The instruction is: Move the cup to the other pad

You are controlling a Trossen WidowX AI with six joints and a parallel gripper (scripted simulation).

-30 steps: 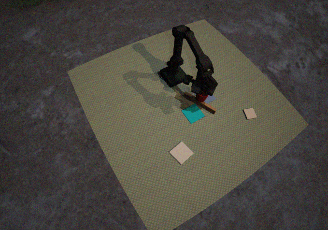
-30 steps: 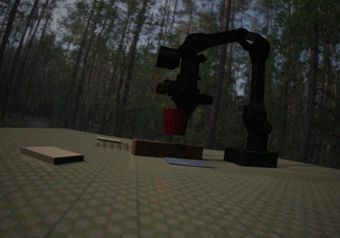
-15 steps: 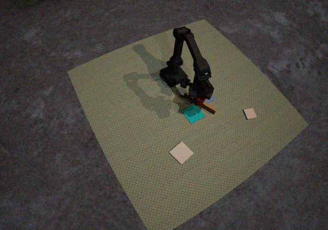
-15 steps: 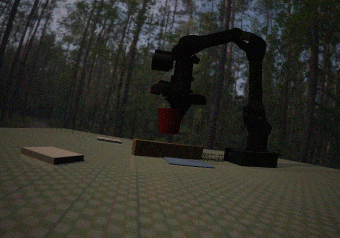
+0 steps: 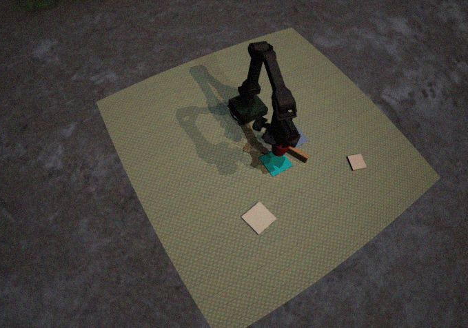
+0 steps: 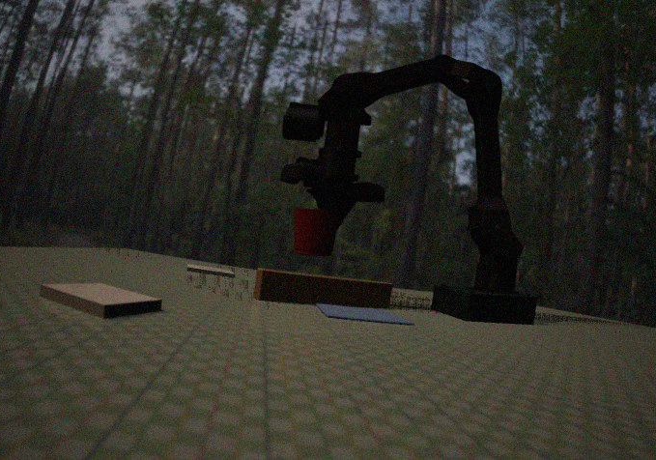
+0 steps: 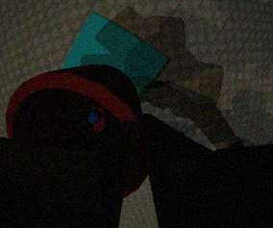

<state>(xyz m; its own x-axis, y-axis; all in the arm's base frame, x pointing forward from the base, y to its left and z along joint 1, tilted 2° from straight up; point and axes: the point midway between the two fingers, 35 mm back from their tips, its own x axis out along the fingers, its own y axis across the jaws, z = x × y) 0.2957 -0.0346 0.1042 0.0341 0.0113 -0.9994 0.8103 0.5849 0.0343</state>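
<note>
Now: gripper tip 3 cm short of the teal pad, 1 cm to the right of it and 11 cm above it. Also, from my gripper tip: red cup 2 cm ahead, 2 cm to the left; blue-grey pad 5 cm behind, 15 cm to the left, 11 cm below; wooden bar 1 cm behind, 8 cm to the left, 10 cm below.
</note>
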